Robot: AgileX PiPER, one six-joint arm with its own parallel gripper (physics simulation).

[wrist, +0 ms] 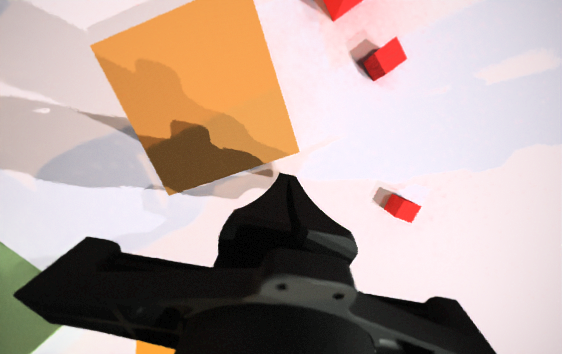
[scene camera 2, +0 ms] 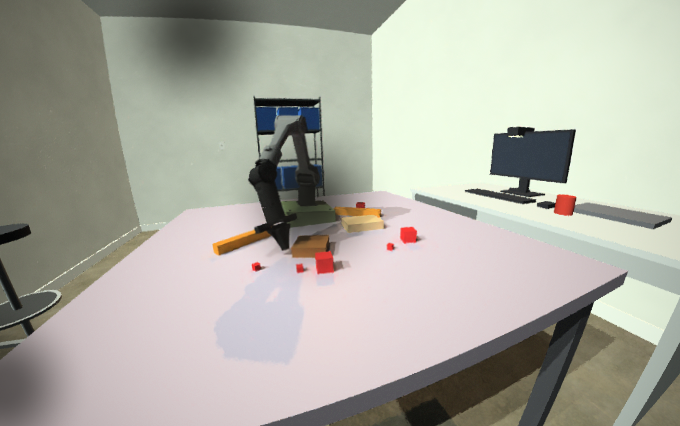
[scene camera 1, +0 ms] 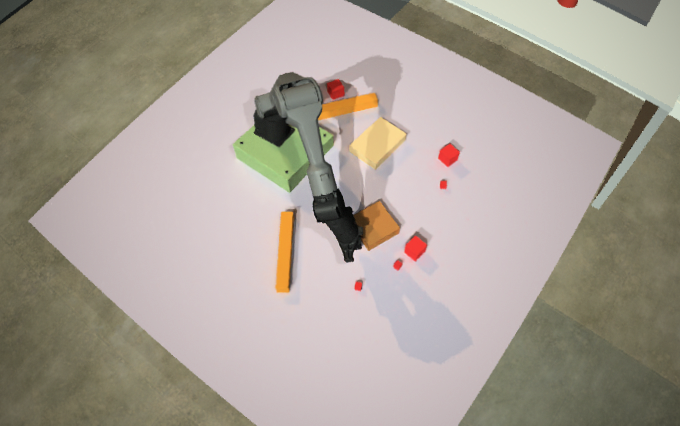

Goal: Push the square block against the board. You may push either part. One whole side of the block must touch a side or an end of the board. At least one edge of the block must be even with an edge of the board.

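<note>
The square block [scene camera 1: 383, 223] [scene camera 2: 311, 244] [wrist: 210, 75], brown-orange, lies flat on the table, partly in the arm's shadow. A pale yellow flat piece [scene camera 1: 377, 143] [scene camera 2: 362, 224], which looks like the board, lies flat behind it, nearer the arm's base. A clear gap separates the two. The pale piece does not show in the wrist view. My gripper [scene camera 1: 348, 259] [scene camera 2: 285, 248] [wrist: 285, 184] is shut with nothing between the fingers. Its tips point down beside the block, low over the table. Whether they touch the block or the table I cannot tell.
One long orange bar [scene camera 1: 285, 250] [scene camera 2: 240, 240] lies left of the gripper; another [scene camera 1: 348, 106] [scene camera 2: 357, 211] lies behind the pale piece. A red cube [scene camera 1: 415, 247] [scene camera 2: 324, 262] and small red cubes [scene camera 1: 397, 264] [wrist: 402, 207] lie near the block. The green base [scene camera 1: 265, 163] stands behind.
</note>
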